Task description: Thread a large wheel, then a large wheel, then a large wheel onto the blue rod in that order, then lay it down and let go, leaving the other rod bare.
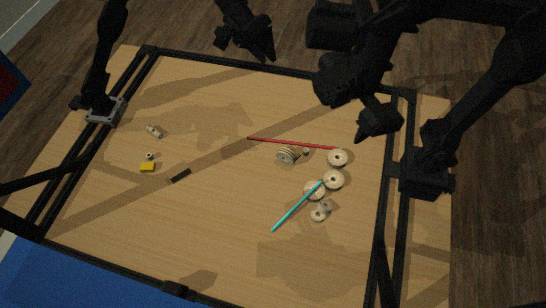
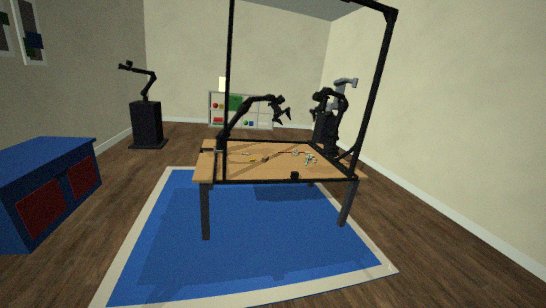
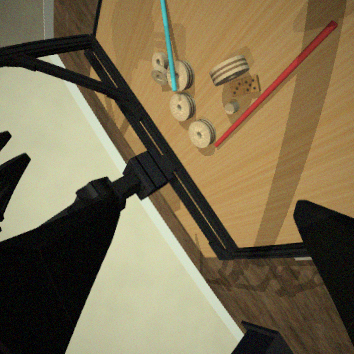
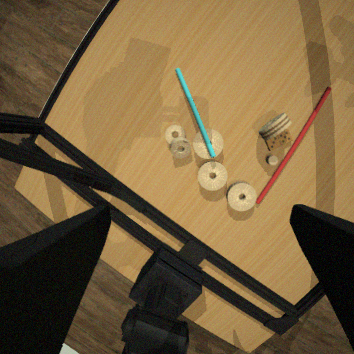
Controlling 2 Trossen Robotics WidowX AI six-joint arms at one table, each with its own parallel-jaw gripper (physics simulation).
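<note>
The blue rod lies aslant, bare except that one end rests across a large wheel. A second large wheel lies flat beside that end. A third large wheel lies flat near one end of the bare red rod. My left gripper is open and empty, high beyond the table's far edge. My right gripper is open and empty, above the table's far right part.
Two small wheels lie beside the blue rod. A striped round piece, a dotted block and a small cylinder lie near the red rod. A yellow block lies left. Black rails edge the table.
</note>
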